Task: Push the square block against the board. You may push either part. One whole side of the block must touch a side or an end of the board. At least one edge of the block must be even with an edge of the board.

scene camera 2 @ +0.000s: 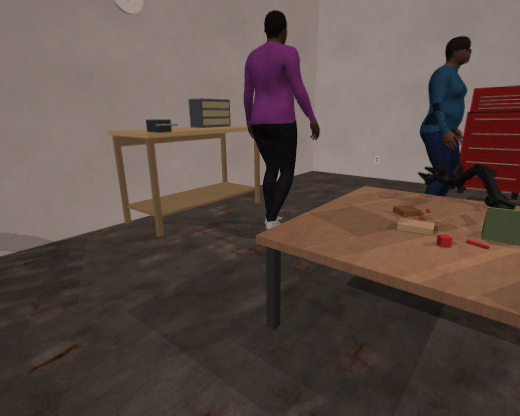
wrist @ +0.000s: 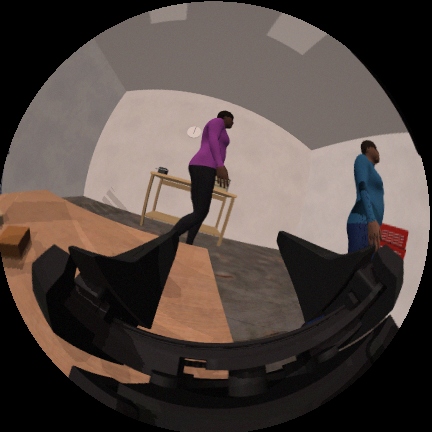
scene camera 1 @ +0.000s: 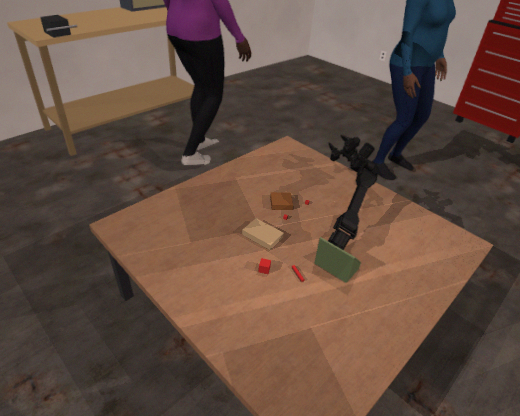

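Observation:
The square block is brown and lies flat on the table. The board, a pale tan rectangular slab, lies flat nearer scene camera 1. The two are apart, with bare table between them, and they are turned at different angles. My gripper is open and empty. It is raised above the far part of the table, beyond the block and to its right in the scene camera 1 view. In the wrist view the block is at the far left, outside the fingers.
Two tiny red cubes lie near the block. A larger red cube and a red stick lie nearer the front. A green panel stands at the arm's base. Two people stand beyond the table.

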